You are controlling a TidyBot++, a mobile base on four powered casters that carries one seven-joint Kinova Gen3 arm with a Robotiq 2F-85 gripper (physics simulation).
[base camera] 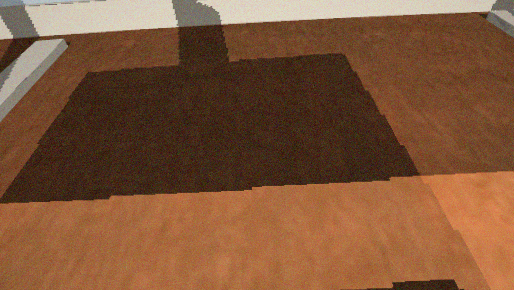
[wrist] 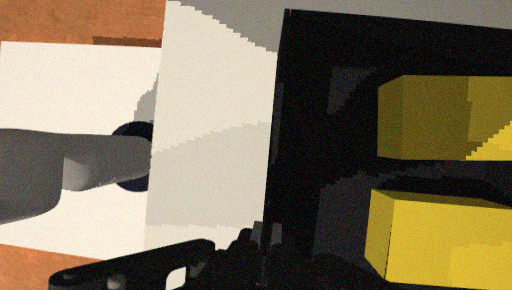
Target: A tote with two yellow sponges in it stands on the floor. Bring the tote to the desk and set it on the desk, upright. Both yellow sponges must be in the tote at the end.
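Frame: origin at the arm's base, x back, y down, z right, level; millimetres.
Seen in the pictures: gripper, fingertip midpoint: [wrist: 266, 238]; arm's base, link origin: [wrist: 136, 156].
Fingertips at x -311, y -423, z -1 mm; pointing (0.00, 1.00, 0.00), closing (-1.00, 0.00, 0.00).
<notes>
Offsets run from my fingertips to a thing's top centre. "*": to the spot under its first point. Level surfaces: height alone.
The black tote @(* dx -24, dy +86, dz -75 mm) [wrist: 305, 125] shows in part at the right of the wrist view, seen from above. Its near side wall runs up the middle of the view. One yellow sponge @(dx -139, dy +44, dz -88 mm) [wrist: 430, 117] lies in it, partly in shadow, and the other yellow sponge @(dx -140, dy +45, dz +8 mm) [wrist: 440, 240] lies nearer the bottom of the view. My gripper [wrist: 266, 238] is shut on the tote's wall at the rim. The pale desk top @(dy +99 mm) [wrist: 215, 90] shows under and beside the tote. Whether the tote touches the desk cannot be told. Tote and gripper do not show in the base camera view.
My white base [wrist: 60, 85] and grey arm [wrist: 30, 170] show at the left of the wrist view, beside the desk's edge. In the base camera view, a large shadow lies on the brown floor @(dy +819 mm) [base camera: 250, 235], with pale bars [base camera: 30, 65] [base camera: 500, 21] at both sides and a white wall [base camera: 350, 10] behind.
</notes>
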